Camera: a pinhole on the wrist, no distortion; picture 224 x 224 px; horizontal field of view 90.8 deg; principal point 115.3 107.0 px. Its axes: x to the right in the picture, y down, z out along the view. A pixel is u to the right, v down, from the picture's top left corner.
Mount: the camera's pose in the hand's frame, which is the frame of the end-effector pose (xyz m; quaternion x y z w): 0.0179 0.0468 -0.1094 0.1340 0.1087 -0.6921 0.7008
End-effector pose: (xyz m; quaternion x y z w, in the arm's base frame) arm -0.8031 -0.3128 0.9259 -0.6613 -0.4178 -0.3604 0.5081
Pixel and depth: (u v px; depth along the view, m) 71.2 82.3 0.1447
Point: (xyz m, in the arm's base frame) -0.7609 -0.2798 0.8783
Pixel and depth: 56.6 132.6 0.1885
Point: -0.7055 -0.2127 0.9222
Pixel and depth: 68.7 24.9 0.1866
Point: -0.7964 -0.2592 0.7695
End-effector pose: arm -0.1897 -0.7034 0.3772 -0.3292 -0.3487 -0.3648 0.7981
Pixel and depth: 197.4 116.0 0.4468
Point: -0.5689 -0.7790 0.6344
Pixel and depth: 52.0 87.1 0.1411
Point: -0.1512 -0.6211 0.3728
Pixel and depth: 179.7 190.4 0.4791
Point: -0.3964 -0.8249 0.9134
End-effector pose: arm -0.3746 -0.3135 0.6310 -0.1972 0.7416 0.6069 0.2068
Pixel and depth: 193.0 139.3 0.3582
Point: -0.2923 -0.2324 0.2875
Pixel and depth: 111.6 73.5 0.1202
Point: -0.3607 -0.3072 0.6506
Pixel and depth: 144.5 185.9 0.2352
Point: -0.4689 -0.2424 0.4420
